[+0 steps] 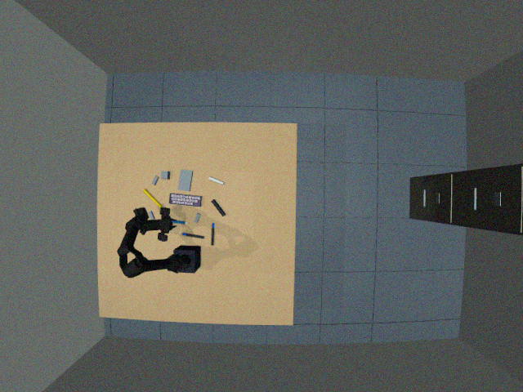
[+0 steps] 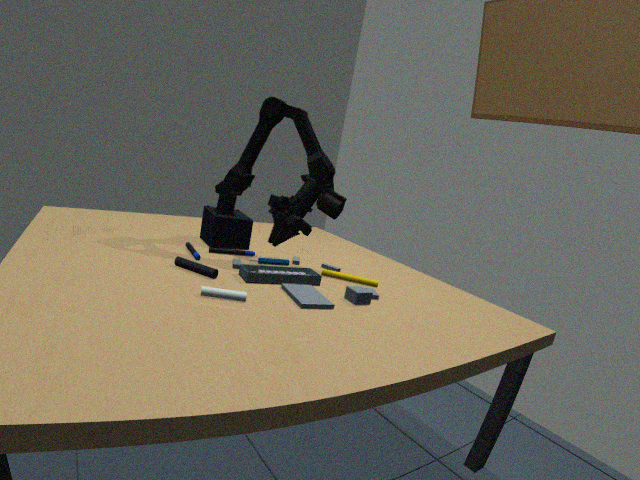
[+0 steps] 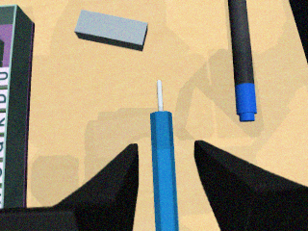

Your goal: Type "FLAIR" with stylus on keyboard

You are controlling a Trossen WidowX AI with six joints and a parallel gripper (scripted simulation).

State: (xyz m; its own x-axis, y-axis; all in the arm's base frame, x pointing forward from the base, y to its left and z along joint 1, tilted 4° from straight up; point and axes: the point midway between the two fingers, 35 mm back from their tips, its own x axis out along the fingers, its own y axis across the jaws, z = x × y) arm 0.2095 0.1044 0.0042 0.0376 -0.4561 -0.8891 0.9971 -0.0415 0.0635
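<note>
The blue stylus is 2 cm to the right of my gripper tip and 5 cm below it. Round my gripper tip: black cylinder (11 cm ahead, 24 cm to the right, 5 cm below); then yellow cylinder (14 cm ahead, 19 cm to the left, 5 cm below); then small grey block (3 cm ahead, 11 cm to the right, 5 cm below).
</note>
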